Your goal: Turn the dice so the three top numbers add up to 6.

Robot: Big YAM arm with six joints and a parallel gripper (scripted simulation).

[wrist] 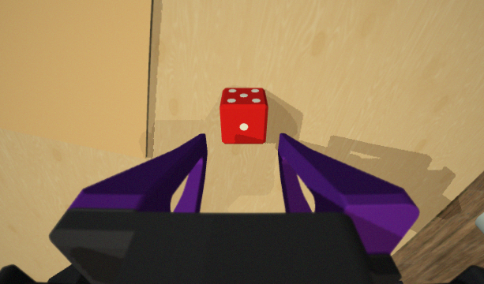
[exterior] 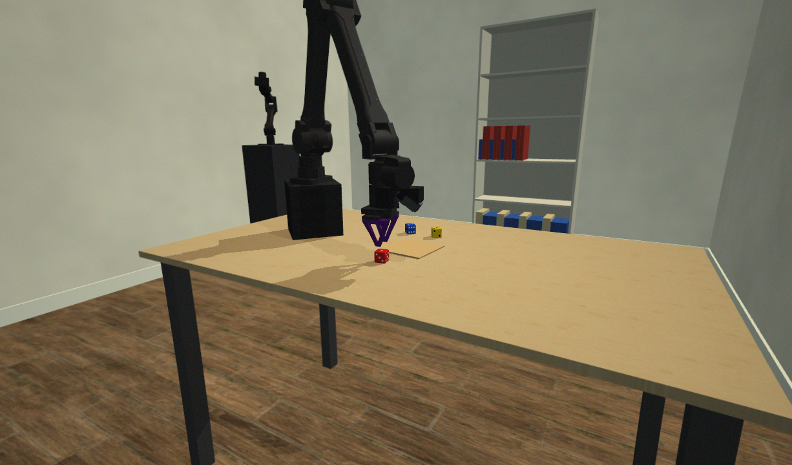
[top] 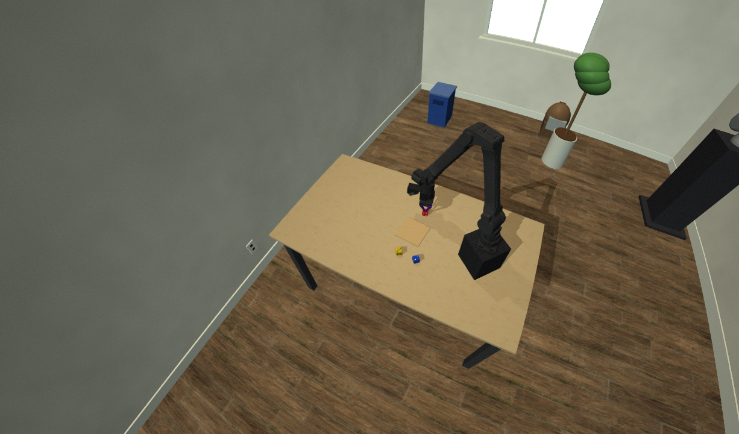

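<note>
Now: the red die 4 cm below my hand. From my hand the other things lie so: blue die: 6 cm behind, 30 cm to the left, 4 cm below; then yellow die: 4 cm ahead, 29 cm to the left, 4 cm below; then tan mat: 2 cm ahead, 14 cm to the left, 5 cm below.
</note>
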